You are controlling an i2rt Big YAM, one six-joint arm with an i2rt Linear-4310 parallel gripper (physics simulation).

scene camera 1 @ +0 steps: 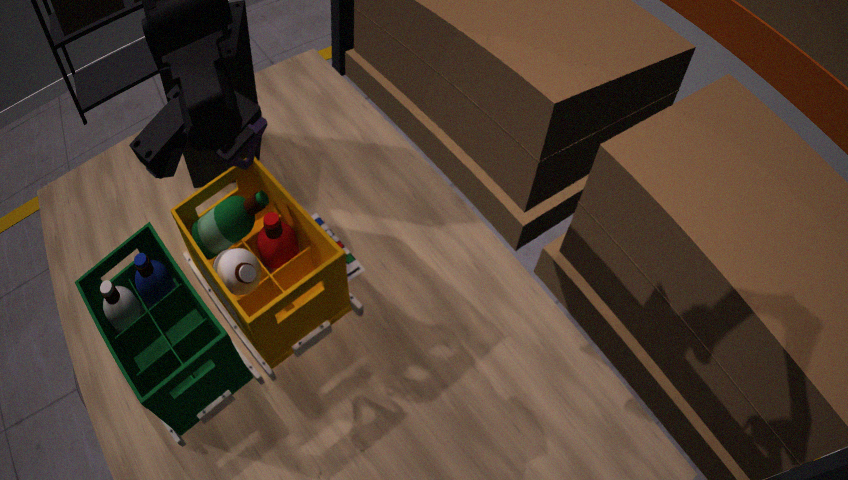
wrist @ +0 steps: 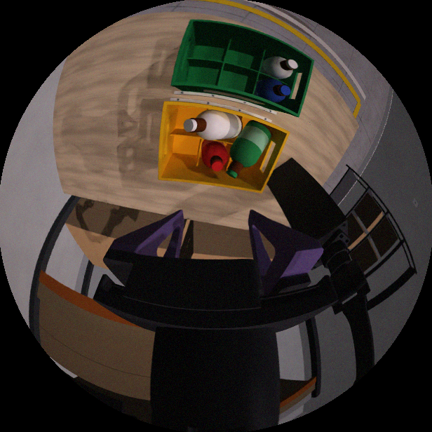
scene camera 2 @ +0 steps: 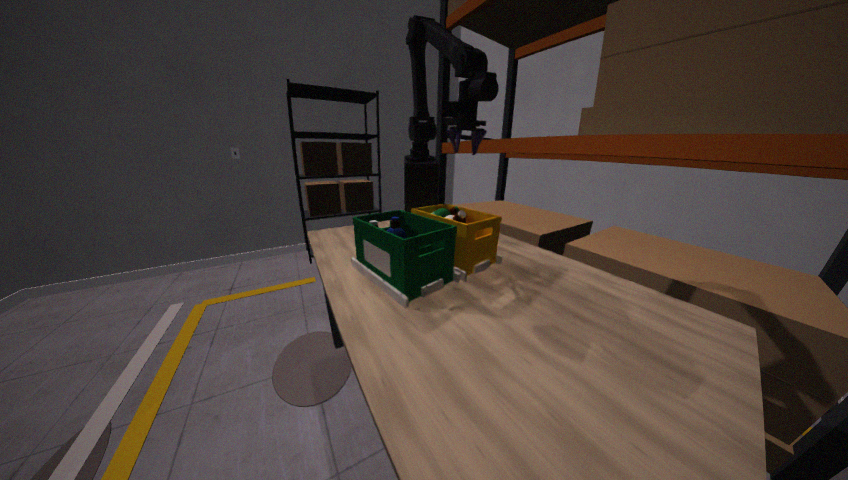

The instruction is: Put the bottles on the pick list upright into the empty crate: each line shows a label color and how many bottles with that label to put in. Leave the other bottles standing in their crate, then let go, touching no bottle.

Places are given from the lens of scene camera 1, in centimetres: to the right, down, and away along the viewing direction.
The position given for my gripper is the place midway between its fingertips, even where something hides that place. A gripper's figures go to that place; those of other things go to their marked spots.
my gripper point(scene camera 1: 232, 154): -24, -11, 66
green bottle point(scene camera 1: 231, 220): -31, -3, 86
red bottle point(scene camera 1: 277, 243): -23, 1, 89
blue bottle point(scene camera 1: 153, 281): -46, 7, 83
